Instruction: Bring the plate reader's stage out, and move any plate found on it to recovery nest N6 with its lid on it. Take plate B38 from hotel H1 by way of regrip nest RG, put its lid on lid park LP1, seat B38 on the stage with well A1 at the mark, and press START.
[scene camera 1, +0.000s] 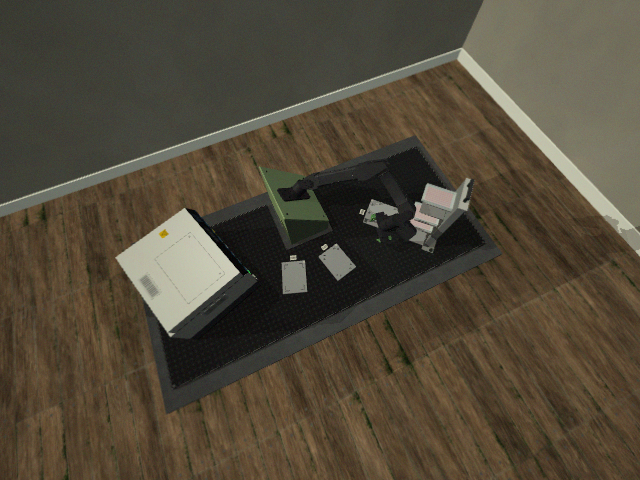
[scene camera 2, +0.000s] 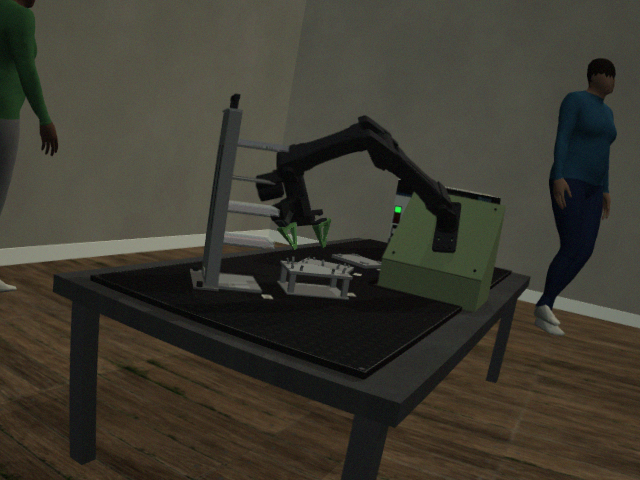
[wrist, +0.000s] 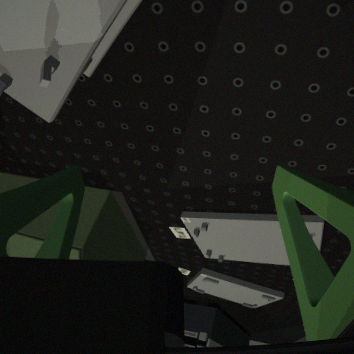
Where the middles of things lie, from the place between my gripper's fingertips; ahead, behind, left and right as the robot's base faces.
Scene:
The LP1 pad (scene camera 1: 337, 262) lies 230 mm to the right of my hand and 80 mm below it. Round my hand: N6 nest (scene camera 1: 294, 280) (460 mm to the right, 80 mm below, 50 mm behind).

